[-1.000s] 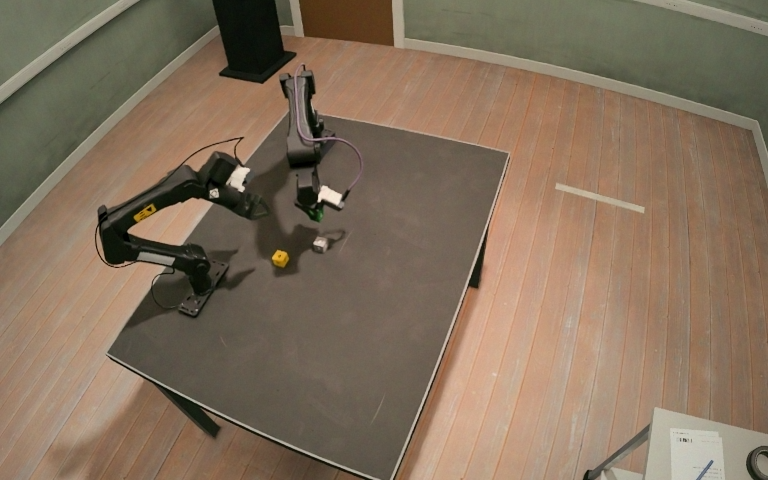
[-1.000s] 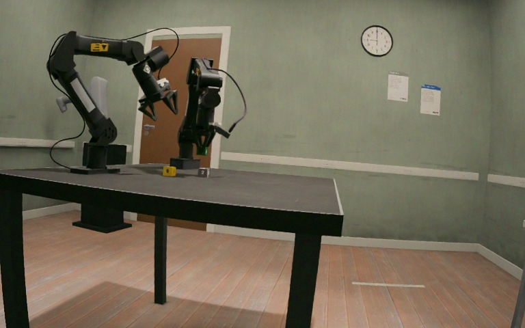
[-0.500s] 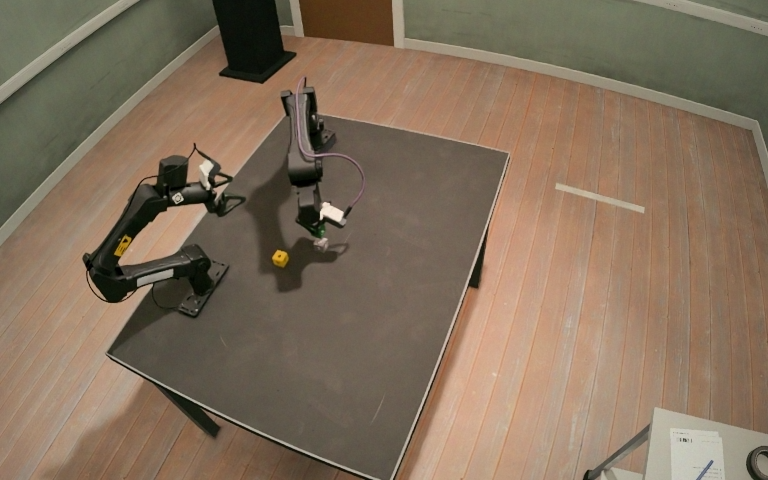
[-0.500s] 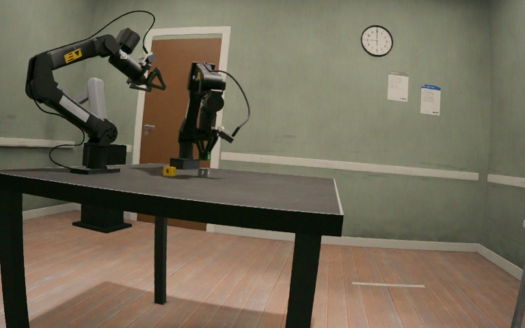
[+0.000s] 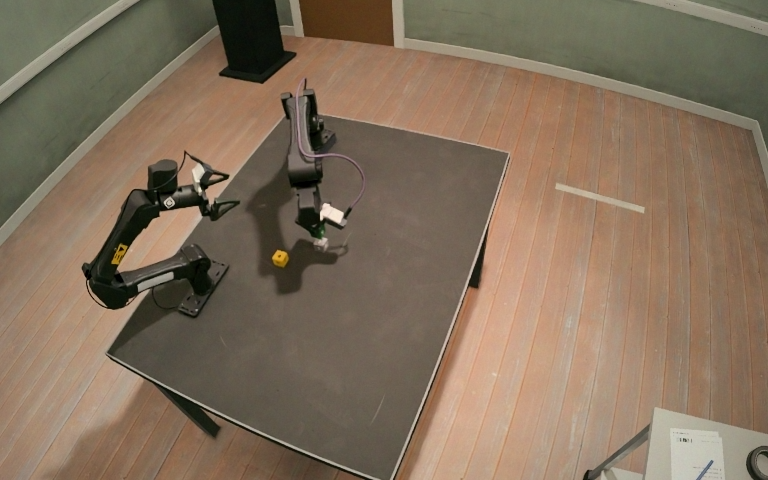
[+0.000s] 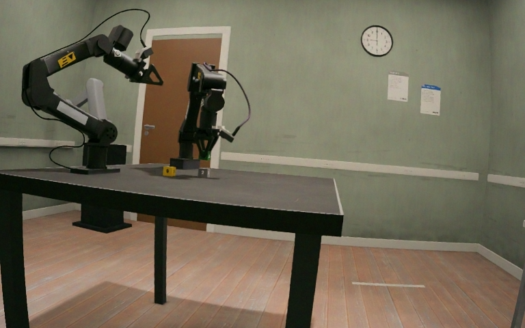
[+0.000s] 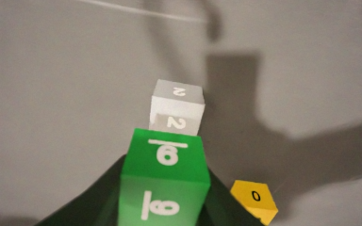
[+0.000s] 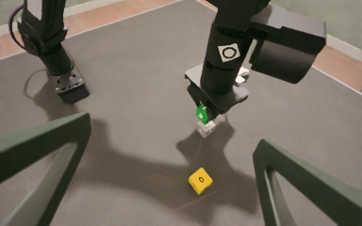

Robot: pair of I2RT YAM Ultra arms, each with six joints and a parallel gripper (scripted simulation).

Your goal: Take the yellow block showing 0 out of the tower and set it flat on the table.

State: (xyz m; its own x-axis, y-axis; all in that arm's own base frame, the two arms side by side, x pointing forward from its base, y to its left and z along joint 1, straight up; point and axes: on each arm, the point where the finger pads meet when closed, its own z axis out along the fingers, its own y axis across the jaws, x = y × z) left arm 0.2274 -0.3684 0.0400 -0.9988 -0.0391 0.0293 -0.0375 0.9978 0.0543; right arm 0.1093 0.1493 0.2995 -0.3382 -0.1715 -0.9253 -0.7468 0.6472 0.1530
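Right now the yellow block is 100 mm to the right of my left hand, 80 mm behind it and 60 mm below it. Round my left hand: green block (right at my left hand).
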